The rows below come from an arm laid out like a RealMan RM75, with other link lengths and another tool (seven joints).
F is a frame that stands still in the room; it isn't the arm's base.
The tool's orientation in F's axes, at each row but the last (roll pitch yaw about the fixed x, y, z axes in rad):
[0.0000 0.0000 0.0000]
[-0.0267 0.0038 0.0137]
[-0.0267 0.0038 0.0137]
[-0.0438 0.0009 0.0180]
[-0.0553 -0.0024 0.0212]
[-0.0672 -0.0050 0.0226]
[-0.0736 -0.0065 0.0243]
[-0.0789 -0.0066 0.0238]
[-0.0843 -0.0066 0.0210]
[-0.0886 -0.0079 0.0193]
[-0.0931 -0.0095 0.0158]
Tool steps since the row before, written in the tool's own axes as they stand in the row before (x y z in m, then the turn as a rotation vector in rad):
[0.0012 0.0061 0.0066 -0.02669 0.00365 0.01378]
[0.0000 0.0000 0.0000 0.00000 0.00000 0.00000]
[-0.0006 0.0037 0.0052 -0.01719 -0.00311 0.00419]
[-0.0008 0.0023 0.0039 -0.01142 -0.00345 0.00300]
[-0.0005 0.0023 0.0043 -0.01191 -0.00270 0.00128]
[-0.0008 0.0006 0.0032 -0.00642 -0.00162 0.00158]
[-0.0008 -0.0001 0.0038 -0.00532 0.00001 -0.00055]
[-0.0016 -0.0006 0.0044 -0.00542 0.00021 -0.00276]
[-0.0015 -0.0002 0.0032 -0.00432 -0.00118 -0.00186]
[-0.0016 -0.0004 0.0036 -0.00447 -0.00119 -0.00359]
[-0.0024 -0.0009 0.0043 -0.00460 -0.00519 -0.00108]
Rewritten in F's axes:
[0.0012 0.0061 0.0066 -0.02669 0.00365 0.01378]
[0.0000 0.0000 0.0000 0.00000 0.00000 0.00000]
[-0.0006 0.0038 0.0051 -0.01713 -0.00323 0.00434]
[-0.0008 0.0025 0.0038 -0.01136 -0.00352 0.00316]
[-0.0006 0.0025 0.0042 -0.01186 -0.00288 0.00140]
[-0.0008 0.0008 0.0031 -0.00639 -0.00166 0.00165]
[-0.0008 0.0002 0.0038 -0.00531 -0.00016 -0.00058]
[-0.0016 -0.0003 0.0044 -0.00540 -0.00014 -0.00280]
[-0.0015 0.0000 0.0032 -0.00428 -0.00142 -0.00178]
[-0.0016 -0.0001 0.0036 -0.00441 -0.00159 -0.00351]
[-0.0024 -0.0005 0.0043 -0.00451 -0.00534 -0.00064]

